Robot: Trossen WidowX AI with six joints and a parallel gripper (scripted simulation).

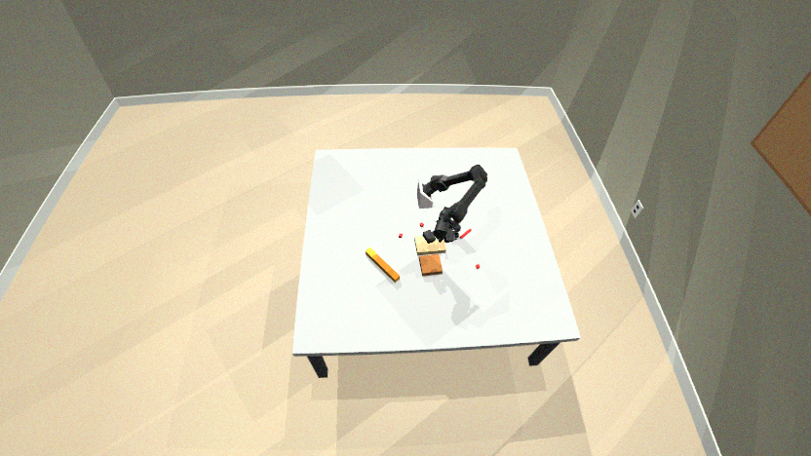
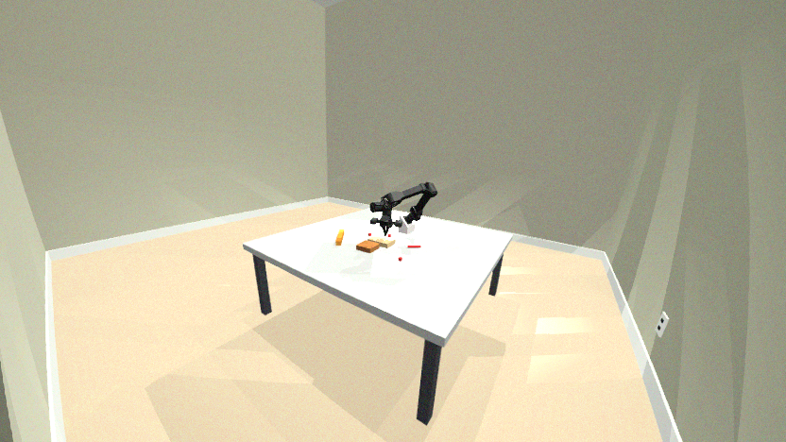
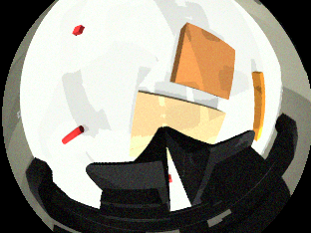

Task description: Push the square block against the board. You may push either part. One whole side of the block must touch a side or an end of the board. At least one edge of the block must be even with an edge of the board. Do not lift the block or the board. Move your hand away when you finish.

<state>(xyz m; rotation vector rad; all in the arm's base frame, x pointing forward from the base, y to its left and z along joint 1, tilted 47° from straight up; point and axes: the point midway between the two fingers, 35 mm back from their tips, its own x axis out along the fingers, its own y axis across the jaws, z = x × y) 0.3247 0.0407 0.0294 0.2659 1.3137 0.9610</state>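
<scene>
Now: the cream block 50 mm below my gripper tip, 40 mm to the right of it and 20 mm behind it. Also, from my gripper tip: short red stick 150 mm to the left, 90 mm behind, 60 mm below; long orange board 290 mm to the right, 100 mm ahead, 50 mm below; orange square block 100 mm ahead, 50 mm to the right, 50 mm below.
</scene>
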